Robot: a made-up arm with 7 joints.
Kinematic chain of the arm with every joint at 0, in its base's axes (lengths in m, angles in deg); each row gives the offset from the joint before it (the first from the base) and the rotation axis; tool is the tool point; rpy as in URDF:
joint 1: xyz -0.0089 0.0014 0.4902 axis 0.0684 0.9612 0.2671
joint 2: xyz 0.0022 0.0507 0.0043 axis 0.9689 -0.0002 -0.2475
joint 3: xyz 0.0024 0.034 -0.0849 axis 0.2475 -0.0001 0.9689
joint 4: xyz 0.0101 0.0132 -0.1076 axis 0.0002 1 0
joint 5: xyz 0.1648 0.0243 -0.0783 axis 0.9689 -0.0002 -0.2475
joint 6: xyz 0.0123 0.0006 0.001 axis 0.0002 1 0
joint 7: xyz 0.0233 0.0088 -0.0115 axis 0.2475 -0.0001 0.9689
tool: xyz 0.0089 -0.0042 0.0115 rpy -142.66 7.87 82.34
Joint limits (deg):
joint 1: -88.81..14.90
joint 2: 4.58..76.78
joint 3: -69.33..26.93
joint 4: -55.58..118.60
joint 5: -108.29..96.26
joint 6: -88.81..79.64
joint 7: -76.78..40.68
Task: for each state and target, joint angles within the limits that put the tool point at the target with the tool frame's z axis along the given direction. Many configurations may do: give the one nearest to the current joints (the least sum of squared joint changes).
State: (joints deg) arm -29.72 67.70 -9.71 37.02 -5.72 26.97 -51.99
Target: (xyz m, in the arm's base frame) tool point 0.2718 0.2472 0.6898 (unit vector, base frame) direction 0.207 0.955 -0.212
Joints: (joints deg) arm -70.89 66.52 -5.24 25.05 -7.91 -15.27 -70.72
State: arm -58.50 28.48 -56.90 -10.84 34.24 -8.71 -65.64
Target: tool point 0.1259 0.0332 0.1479 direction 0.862 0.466 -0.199
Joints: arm -17.40 22.30 -69.33 36.45 44.16 -19.55 -72.57
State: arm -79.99 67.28 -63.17 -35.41 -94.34 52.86 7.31
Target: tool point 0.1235 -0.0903 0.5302 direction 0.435 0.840 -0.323
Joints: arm -79.90 38.66 -69.33 -52.70 -86.37 57.82 -9.21
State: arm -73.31 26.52 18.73 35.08 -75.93 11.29 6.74
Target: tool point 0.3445 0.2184 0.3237 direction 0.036 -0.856 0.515
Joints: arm -44.71 10.62 26.93 31.16 -108.29 -9.06 22.63
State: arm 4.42 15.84 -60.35 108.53 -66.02 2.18 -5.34
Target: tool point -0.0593 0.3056 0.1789 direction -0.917 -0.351 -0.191
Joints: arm 7.80 28.11 -46.05 88.35 -76.25 -41.17 3.02
